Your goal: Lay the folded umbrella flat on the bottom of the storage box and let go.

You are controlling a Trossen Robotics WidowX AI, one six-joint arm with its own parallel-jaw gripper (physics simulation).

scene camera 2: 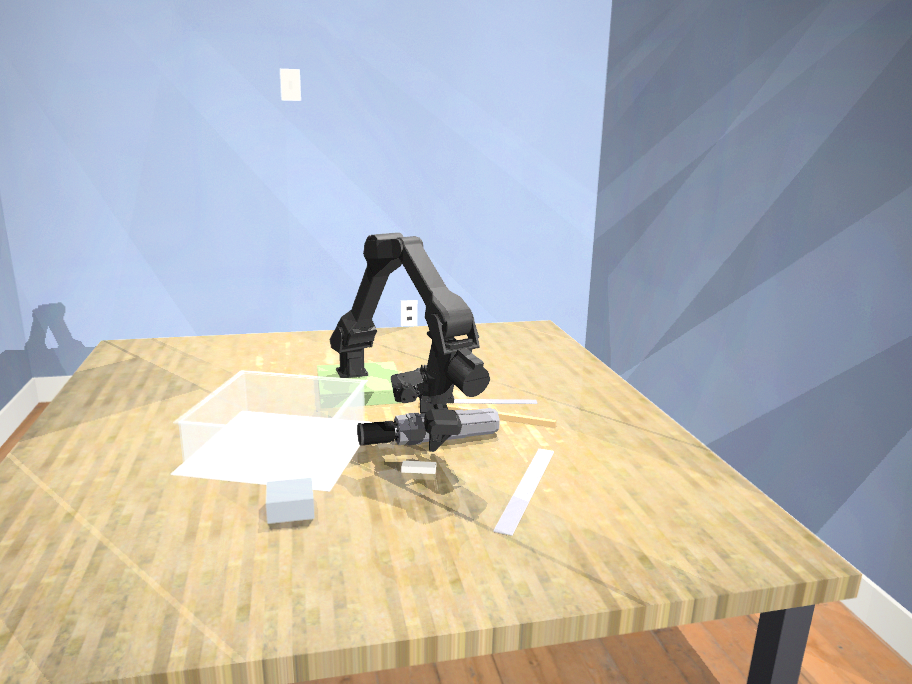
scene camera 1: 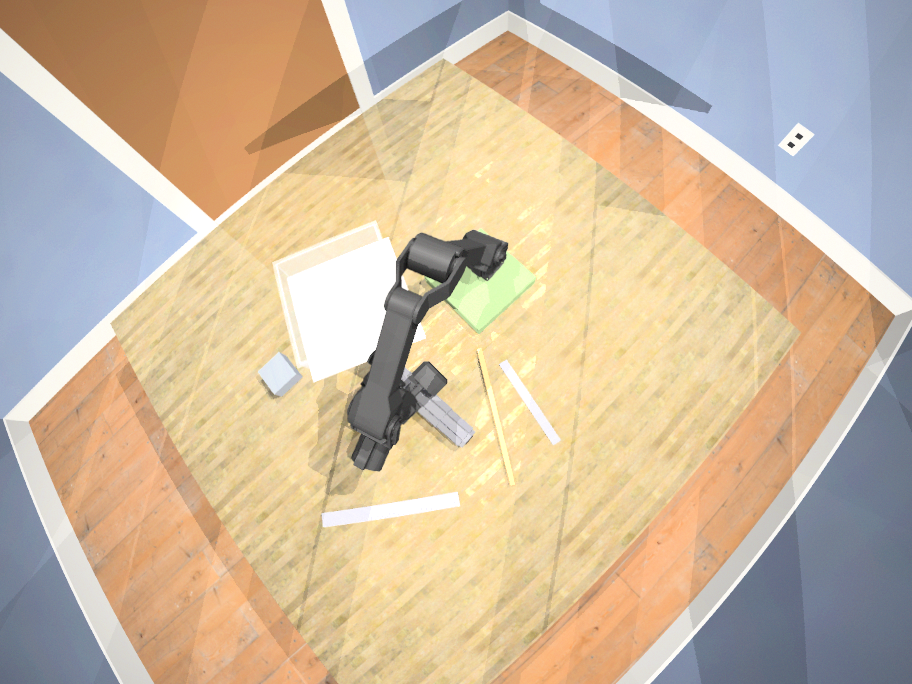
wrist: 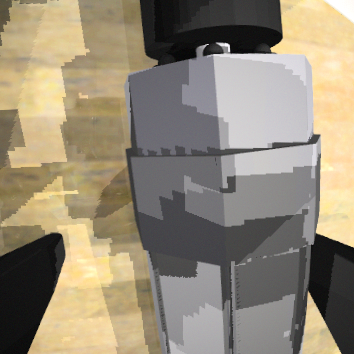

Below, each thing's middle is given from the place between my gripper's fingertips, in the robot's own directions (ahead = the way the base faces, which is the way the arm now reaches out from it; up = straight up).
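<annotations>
White storage box (scene camera 2: 275,426): my hand 270 mm to the left of it, 70 mm past it, 30 mm below it.
</annotations>
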